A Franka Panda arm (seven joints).
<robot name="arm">
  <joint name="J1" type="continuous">
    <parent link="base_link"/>
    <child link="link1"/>
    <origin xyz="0 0 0.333" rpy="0 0 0"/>
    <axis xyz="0 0 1"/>
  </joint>
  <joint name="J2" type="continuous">
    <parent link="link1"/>
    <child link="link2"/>
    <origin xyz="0 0 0" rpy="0 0 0"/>
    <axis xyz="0 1 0"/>
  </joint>
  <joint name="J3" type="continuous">
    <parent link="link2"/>
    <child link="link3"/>
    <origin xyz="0 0 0.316" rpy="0 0 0"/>
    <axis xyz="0 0 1"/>
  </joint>
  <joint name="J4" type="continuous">
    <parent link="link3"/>
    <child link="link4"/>
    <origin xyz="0.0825 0 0" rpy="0 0 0"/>
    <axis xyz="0 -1 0"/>
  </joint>
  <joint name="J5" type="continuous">
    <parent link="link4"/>
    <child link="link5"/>
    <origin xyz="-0.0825 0 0.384" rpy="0 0 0"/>
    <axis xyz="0 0 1"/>
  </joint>
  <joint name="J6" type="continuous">
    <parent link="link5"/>
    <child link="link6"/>
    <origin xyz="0 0 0" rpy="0 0 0"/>
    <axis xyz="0 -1 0"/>
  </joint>
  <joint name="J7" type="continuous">
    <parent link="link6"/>
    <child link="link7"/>
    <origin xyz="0.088 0 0" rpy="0 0 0"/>
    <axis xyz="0 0 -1"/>
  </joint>
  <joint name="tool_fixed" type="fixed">
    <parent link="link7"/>
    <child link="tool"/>
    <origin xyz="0 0 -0.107" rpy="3.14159 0 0"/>
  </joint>
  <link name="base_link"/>
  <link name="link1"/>
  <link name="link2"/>
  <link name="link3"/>
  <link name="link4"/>
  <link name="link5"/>
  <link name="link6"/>
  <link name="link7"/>
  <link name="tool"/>
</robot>
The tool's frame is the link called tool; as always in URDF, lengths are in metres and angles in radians. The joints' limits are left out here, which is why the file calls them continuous.
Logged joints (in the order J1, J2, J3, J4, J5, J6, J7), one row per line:
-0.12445 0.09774 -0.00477 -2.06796 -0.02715 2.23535 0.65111
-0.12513 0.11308 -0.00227 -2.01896 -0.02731 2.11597 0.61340
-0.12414 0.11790 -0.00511 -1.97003 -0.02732 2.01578 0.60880
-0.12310 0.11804 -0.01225 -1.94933 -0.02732 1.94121 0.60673
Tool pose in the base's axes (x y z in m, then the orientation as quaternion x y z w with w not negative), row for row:
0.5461 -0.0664 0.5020 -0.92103 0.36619 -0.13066 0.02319
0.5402 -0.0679 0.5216 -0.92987 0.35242 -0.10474 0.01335
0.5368 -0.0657 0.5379 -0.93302 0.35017 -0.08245 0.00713
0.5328 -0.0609 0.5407 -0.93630 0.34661 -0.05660 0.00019
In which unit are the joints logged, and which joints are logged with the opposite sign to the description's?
The joints are logged in radians. Opposite sign: J2, J3.
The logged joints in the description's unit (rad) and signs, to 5 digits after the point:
-0.12445 -0.09774 0.00477 -2.06796 -0.02715 2.23535 0.65111
-0.12513 -0.11308 0.00227 -2.01896 -0.02731 2.11597 0.61340
-0.12414 -0.11790 0.00511 -1.97003 -0.02732 2.01578 0.60880
-0.12310 -0.11804 0.01225 -1.94933 -0.02732 1.94121 0.60673

